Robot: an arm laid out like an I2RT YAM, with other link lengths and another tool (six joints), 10 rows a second.
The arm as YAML. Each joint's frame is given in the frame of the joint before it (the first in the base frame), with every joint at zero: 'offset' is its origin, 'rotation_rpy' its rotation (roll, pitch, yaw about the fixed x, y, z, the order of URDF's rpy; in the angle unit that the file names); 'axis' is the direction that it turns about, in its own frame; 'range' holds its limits. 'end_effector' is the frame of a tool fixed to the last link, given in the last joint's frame.
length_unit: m
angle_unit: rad
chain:
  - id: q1
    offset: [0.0, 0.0, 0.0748]
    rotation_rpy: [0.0, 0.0, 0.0]
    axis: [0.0, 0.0, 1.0]
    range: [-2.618, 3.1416]
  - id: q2
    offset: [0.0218, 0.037, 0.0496]
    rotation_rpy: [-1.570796, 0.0, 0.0]
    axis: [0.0, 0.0, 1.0]
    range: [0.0, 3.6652]
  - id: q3
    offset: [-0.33, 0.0, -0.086]
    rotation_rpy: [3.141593, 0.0, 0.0]
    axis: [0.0, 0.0, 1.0]
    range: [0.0, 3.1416]
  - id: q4
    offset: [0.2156, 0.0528, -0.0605]
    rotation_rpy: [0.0, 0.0, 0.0]
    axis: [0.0, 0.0, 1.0]
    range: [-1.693, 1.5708]
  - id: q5
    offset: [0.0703, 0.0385, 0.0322]
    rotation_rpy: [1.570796, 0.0, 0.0]
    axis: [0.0, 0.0, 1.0]
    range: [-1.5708, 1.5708]
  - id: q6
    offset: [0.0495, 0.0, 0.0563]
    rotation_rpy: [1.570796, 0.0, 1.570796]
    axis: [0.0, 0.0, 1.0]
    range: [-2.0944, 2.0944]
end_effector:
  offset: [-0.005, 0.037, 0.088]
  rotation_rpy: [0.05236, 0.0, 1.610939]
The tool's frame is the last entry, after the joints.
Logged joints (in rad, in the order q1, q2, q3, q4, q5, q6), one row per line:
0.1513 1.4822 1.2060 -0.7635 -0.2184 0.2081
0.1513 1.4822 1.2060 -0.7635 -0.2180 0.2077
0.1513 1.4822 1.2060 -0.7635 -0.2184 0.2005
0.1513 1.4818 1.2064 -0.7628 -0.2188 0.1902
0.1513 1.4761 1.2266 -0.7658 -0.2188 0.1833
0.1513 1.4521 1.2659 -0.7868 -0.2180 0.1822
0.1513 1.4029 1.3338 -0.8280 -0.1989 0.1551
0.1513 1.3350 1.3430 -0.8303 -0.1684 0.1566
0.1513 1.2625 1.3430 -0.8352 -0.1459 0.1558
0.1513 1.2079 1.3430 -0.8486 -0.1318 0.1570
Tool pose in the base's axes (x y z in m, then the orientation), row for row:
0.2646 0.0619 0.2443 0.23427 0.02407 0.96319 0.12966
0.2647 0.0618 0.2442 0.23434 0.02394 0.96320 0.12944
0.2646 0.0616 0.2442 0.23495 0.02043 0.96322 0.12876
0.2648 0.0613 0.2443 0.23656 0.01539 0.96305 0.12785
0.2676 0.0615 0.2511 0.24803 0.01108 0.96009 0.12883
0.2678 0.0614 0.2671 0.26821 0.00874 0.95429 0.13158
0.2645 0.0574 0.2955 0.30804 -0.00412 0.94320 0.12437
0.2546 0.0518 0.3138 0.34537 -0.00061 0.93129 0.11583
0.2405 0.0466 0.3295 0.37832 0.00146 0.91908 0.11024
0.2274 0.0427 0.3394 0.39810 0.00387 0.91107 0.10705
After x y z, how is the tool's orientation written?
As a quaternion, w x y z.
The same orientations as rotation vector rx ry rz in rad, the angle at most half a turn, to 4 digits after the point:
0.0661 2.6440 0.3559
0.0657 2.6439 0.3553
0.0561 2.6432 0.3533
0.0422 2.6404 0.3505
0.0302 2.6167 0.3511
0.0236 2.5741 0.3549
-0.0109 2.4937 0.3288
-0.0016 2.4177 0.3007
0.0037 2.3488 0.2817
0.0098 2.3068 0.2710

